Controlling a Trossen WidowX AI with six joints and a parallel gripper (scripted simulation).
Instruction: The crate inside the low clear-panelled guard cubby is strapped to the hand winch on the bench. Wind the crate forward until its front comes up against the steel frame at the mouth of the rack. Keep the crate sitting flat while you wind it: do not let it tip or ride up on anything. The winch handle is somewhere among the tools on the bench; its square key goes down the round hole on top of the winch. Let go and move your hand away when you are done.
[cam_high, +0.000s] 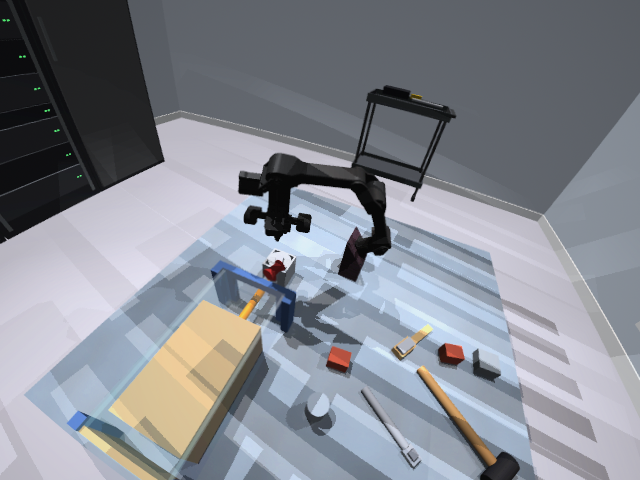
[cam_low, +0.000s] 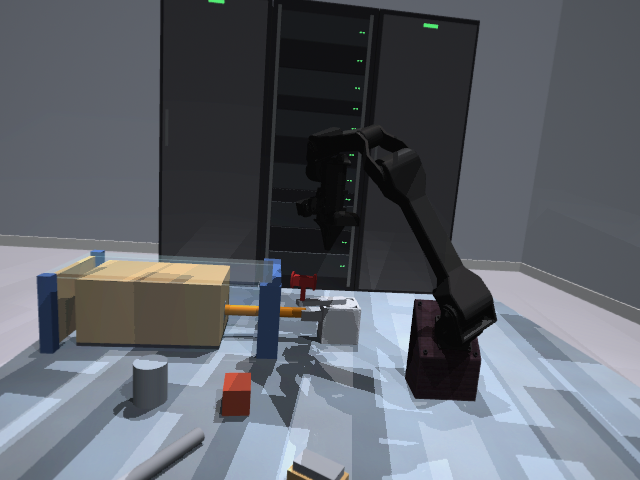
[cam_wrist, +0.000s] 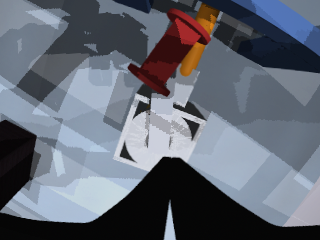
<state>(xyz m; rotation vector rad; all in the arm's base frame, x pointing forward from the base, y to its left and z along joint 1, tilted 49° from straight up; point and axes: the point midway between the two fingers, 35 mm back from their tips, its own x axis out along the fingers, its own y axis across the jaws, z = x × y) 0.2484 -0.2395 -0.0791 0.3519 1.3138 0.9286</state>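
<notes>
The red knob lies 50 mm ahead of my gripper tip, 20 mm to the left of it and 90 mm below it. From my gripper tip the other things lie so: crank handle (20 mm ahead, 10 mm to the left, 120 mm below); grey winch (60 mm behind, 20 mm to the right, 190 mm below); frame (120 mm ahead, 120 mm below).
</notes>
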